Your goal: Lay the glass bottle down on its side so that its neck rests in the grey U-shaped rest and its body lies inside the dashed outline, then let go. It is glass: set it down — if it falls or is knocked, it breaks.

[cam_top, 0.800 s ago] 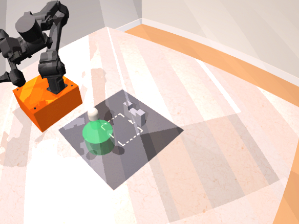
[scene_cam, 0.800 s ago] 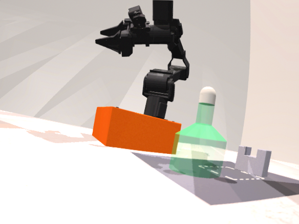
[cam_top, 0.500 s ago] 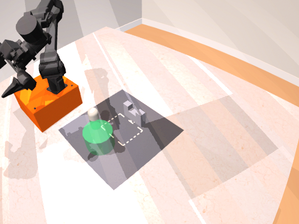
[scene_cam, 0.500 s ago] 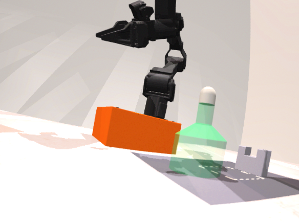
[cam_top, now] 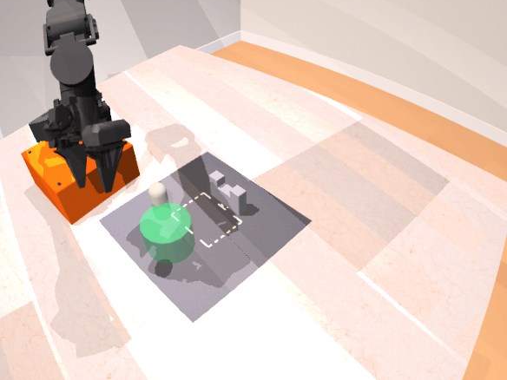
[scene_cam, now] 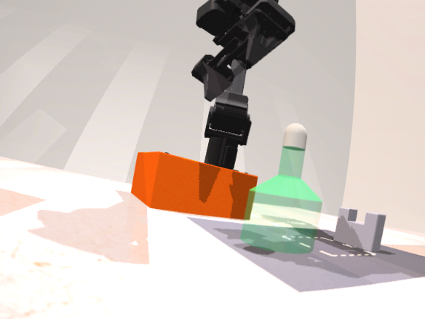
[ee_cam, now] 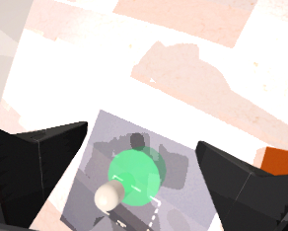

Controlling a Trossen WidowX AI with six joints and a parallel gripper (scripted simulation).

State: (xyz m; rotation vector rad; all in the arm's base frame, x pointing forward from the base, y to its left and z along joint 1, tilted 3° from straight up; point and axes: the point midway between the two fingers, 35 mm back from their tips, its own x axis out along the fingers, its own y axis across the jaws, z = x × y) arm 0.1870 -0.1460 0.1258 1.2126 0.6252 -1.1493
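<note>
My gripper tip is 5 cm short of the green glass bottle, 8 cm to the right of it and 10 cm above it. The rest, counted from my gripper tip: dark grey mat 7 cm ahead, 16 cm to the left, 19 cm below.
</note>
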